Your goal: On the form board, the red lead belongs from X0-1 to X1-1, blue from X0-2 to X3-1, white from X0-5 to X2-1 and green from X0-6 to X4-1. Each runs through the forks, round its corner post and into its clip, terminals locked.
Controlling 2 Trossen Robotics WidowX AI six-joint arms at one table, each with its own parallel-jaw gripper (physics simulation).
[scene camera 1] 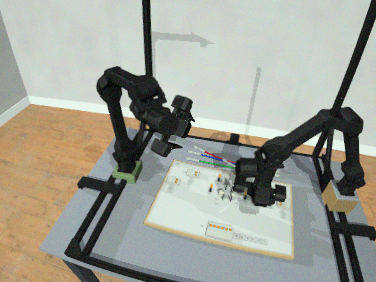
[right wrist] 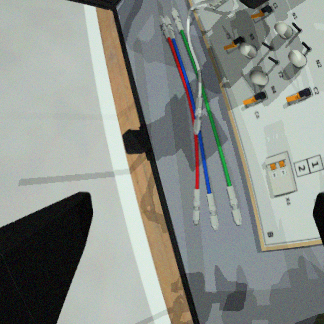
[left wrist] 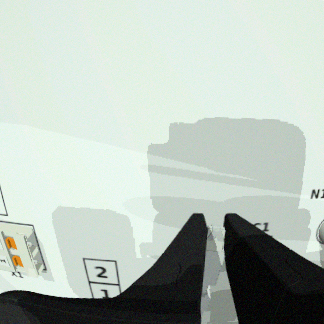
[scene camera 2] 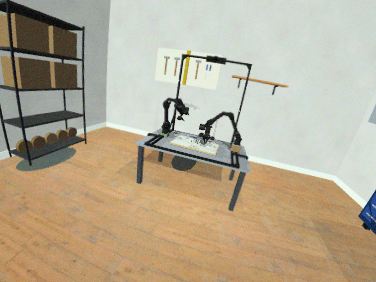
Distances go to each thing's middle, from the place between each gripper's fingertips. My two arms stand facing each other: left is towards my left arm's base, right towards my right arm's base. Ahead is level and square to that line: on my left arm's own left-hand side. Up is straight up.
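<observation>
The form board [scene camera 1: 186, 209] is 40 mm below my left hand and 100 mm to the right of it. As for the white lead [left wrist: 214, 254], I find it 130 mm behind my left hand, 20 mm below it and 30 mm to the right of it.
With the form board as the reference, my right hand is 28 cm above it, 17 cm to the right of it and 4 cm short of it. The white lead is 24 cm to the left of my right hand, 9 cm behind it and 26 cm below it.
</observation>
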